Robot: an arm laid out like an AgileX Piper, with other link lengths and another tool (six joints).
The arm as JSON. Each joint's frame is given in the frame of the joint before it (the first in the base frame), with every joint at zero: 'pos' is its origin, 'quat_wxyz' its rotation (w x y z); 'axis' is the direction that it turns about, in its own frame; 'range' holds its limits. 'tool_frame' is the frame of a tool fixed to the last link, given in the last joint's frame.
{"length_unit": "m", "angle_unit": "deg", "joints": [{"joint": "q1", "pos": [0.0, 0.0, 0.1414], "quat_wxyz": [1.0, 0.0, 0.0, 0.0], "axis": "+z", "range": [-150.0, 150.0]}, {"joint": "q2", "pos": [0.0, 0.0, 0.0], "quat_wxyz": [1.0, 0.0, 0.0, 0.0], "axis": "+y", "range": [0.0, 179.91]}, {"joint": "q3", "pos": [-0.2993, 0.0, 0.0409], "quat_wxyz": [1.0, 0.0, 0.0, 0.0], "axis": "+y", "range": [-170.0, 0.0]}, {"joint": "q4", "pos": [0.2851, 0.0, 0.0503], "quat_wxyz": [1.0, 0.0, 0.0, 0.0], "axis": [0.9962, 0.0, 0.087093], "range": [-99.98, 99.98]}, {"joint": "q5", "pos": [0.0, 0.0, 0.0], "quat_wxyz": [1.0, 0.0, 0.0, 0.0], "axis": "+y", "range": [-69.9, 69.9]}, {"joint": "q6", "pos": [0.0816, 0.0, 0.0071], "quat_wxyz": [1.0, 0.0, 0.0, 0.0], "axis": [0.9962, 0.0, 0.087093], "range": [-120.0, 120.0]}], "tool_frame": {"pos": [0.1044, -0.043, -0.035], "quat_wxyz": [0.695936, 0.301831, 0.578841, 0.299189]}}
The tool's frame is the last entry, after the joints.
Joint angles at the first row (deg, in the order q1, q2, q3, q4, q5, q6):
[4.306 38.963 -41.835 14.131 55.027 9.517]
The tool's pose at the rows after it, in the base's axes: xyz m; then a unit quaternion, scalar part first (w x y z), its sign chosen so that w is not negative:
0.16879, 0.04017, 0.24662, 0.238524, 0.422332, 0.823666, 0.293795
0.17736, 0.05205, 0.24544, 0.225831, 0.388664, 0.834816, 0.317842
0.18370, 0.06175, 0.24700, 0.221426, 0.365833, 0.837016, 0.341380
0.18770, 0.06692, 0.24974, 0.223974, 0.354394, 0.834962, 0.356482
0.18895, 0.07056, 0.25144, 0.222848, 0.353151, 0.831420, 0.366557
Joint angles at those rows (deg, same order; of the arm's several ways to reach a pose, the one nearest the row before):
[4.306 42.529 -41.834 22.375 56.164 0.000]
[4.308 44.480 -41.836 27.892 55.574 -6.615]
[4.304 45.479 -41.835 32.342 54.889 -11.321]
[4.306 45.748 -41.885 34.810 54.194 -13.760]
[4.306 45.806 -41.885 36.300 53.870 -14.438]

